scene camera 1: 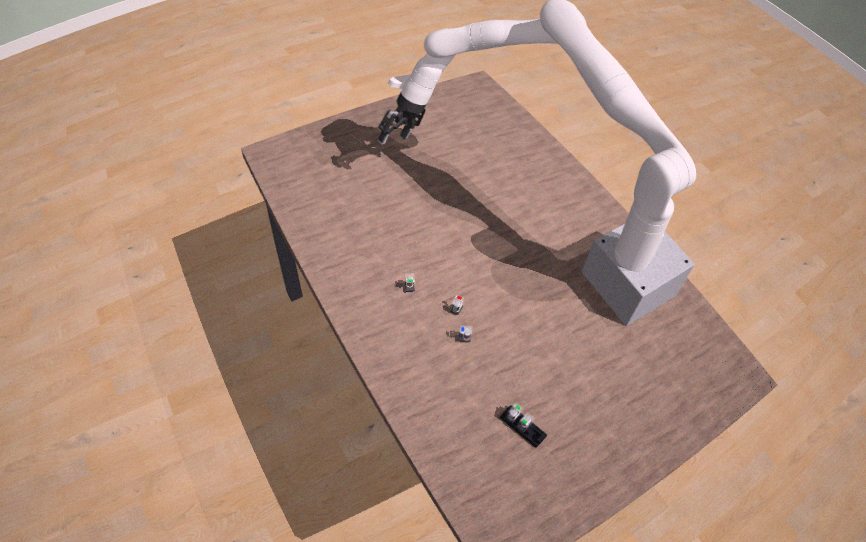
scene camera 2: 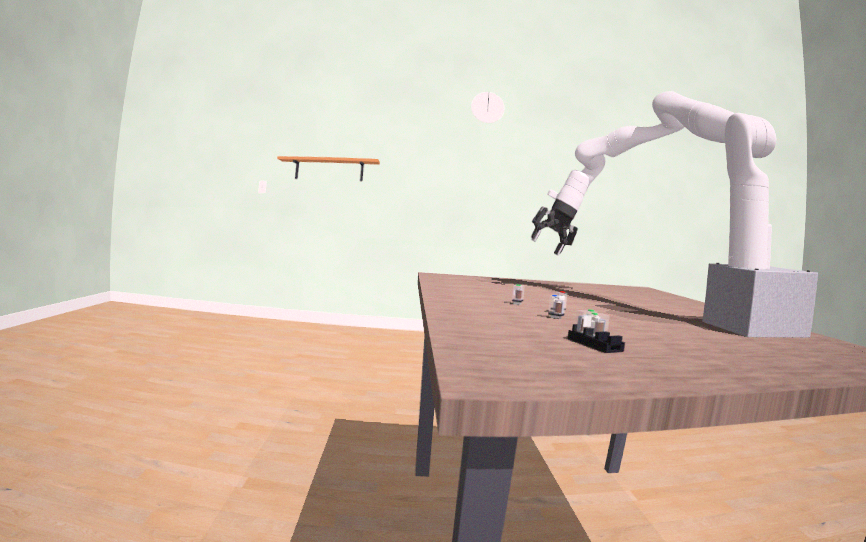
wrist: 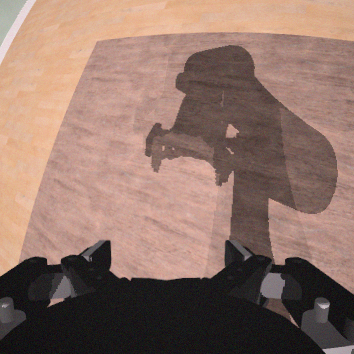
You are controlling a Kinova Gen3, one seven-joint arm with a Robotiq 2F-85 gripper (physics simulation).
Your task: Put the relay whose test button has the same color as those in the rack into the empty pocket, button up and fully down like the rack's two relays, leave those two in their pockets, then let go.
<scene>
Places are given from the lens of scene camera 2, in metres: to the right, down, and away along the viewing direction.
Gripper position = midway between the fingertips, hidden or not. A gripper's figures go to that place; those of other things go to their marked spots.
my gripper (scene camera 2: pixel 544 247): 0.33, -0.07, 1.58
black rack (scene camera 2: pixel 603 342): 0.24, 0.10, 0.72
</scene>
